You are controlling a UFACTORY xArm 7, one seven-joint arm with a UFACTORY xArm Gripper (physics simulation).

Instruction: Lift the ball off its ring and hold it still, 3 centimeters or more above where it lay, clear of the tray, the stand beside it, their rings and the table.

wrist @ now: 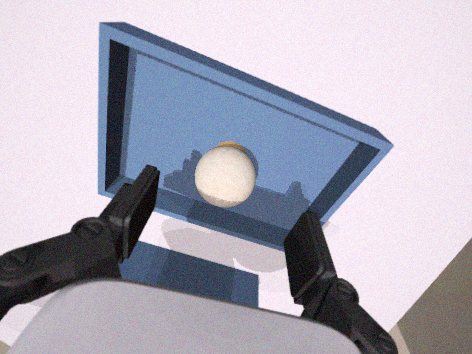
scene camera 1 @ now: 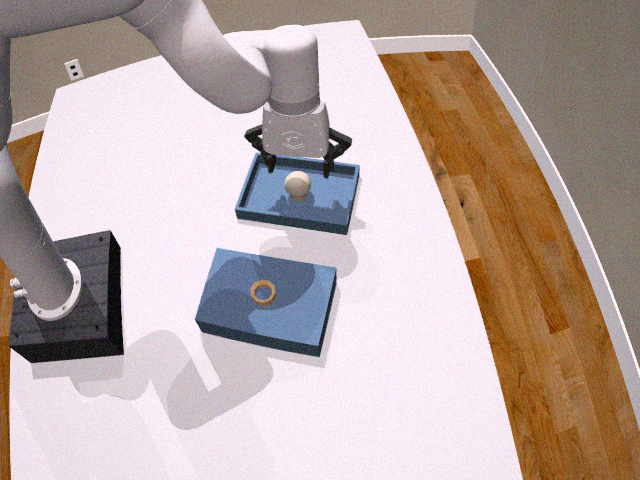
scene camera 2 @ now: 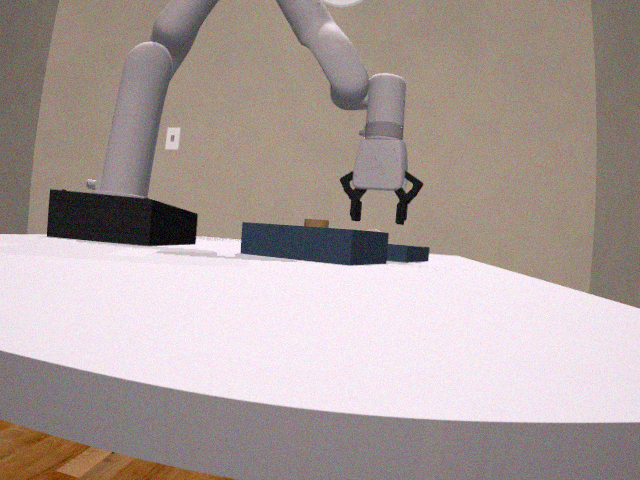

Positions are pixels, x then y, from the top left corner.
Labels:
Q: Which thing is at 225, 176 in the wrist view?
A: A cream ball.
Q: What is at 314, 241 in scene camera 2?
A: A blue stand.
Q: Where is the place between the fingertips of my gripper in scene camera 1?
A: At 299, 169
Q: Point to a blue tray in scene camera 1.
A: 327, 207

